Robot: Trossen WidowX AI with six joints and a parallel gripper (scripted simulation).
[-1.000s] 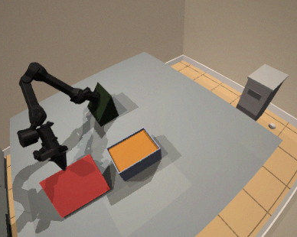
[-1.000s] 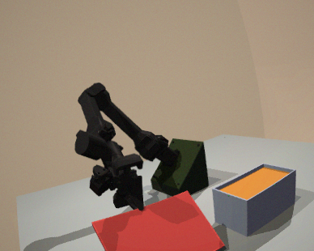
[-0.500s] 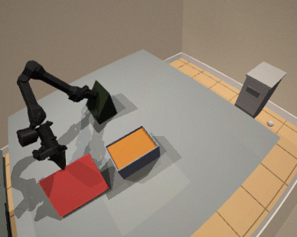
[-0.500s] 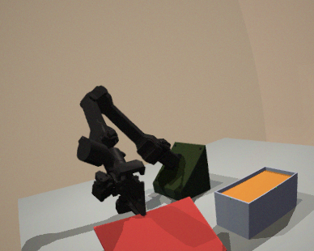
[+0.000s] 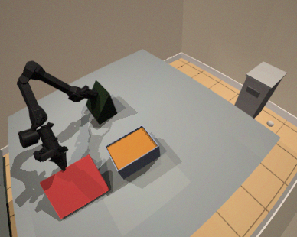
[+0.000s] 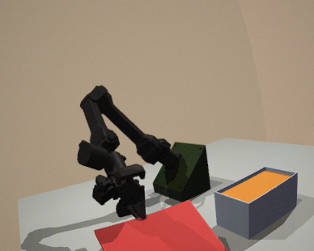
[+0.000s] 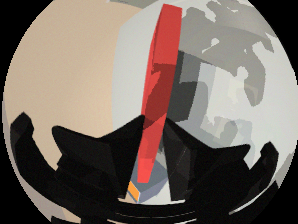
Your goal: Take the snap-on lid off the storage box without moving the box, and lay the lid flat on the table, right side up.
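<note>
Now: gripper tip 70 mm short of the red lid, 40 mm above it and 10 mm to the left of it. Also, from my gripper tip: storage box (290 mm to the left, 110 mm ahead, 50 mm below).
</note>
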